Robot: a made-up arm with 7 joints. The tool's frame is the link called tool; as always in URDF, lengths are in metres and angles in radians.
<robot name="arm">
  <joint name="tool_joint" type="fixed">
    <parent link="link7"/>
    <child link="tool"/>
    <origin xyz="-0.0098 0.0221 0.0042" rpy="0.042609 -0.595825 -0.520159"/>
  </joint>
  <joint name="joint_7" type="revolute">
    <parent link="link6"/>
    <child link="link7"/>
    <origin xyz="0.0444 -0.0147 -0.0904"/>
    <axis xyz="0 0.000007 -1"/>
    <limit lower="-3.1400" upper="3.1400"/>
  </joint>
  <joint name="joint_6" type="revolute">
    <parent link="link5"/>
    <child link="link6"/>
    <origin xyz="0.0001 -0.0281 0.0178"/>
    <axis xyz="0 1 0.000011"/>
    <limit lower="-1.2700" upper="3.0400"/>
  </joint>
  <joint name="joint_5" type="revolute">
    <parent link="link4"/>
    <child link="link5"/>
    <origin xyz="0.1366 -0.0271 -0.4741"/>
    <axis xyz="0 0.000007 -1"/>
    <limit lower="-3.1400" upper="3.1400"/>
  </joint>
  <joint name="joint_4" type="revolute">
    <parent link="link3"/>
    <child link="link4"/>
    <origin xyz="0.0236 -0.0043 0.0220"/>
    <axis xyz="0 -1 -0.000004"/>
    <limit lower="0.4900" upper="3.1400"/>
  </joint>
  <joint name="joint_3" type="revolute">
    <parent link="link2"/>
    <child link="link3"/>
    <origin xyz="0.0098 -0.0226 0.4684"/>
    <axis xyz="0 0 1"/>
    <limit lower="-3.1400" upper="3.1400"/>
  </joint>
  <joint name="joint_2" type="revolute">
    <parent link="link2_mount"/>
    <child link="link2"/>
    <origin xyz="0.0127 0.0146 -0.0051"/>
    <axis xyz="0 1 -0.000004"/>
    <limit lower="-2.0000" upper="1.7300"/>
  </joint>
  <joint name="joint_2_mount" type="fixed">
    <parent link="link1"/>
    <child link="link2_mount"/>
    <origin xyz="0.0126 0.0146 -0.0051"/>
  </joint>
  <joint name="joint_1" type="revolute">
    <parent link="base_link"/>
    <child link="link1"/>
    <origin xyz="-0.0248 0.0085 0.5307"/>
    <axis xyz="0 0 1"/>
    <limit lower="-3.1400" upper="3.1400"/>
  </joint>
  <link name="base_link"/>
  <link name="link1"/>
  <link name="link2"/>
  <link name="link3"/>
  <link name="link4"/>
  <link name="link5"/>
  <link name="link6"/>
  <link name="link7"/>
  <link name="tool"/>
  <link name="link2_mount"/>
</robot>
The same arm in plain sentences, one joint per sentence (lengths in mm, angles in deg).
The arm has seven revolute joints in a row. What follows holds with every joint at zero, and every direction is one of the base frame's. The first joint sits 24.8 mm along -x and 8.5 mm along +y and 530.7 mm along +z from the base frame's origin and rotates about +z, from -179.91 to 179.91 deg. The second joint sits 25.3 mm along +x and 29.2 mm along +y and 10.2 mm along -z from the first joint and rotates about +y, from -114.59 to 99.12 deg. The third joint sits 9.8 mm along +x and 22.6 mm along -y and 468.4 mm along +z from the second joint and rotates about +z, from -179.91 to 179.91 deg. The fourth joint sits 23.6 mm along +x and 4.3 mm along -y and 22 mm along +z from the third joint and rotates about -y, from 28.07 to 179.91 deg. The fifth joint sits 136.6 mm along +x and 27.1 mm along -y and 474.1 mm along -z from the fourth joint and rotates about -z, from -179.91 to 179.91 deg. The sixth joint sits 0.1 mm along +x and 28.1 mm along -y and 17.8 mm along +z from the fifth joint and rotates about +y, from -72.77 to 174.18 deg. The seventh joint sits 44.4 mm along +x and 14.7 mm along -y and 90.4 mm along -z from the sixth joint and rotates about -z, from -179.91 to 179.91 deg. The tool frame, which is the frame that the pose is given for, sits 9.8 mm along -x and 22.1 mm along +y and 4.2 mm along +z from the seventh joint; its axes are the base frame's turned by roll 2.44, pitch -34.14 and yaw -29.8 deg (as in URDF: about the fixed x, then y, then z).
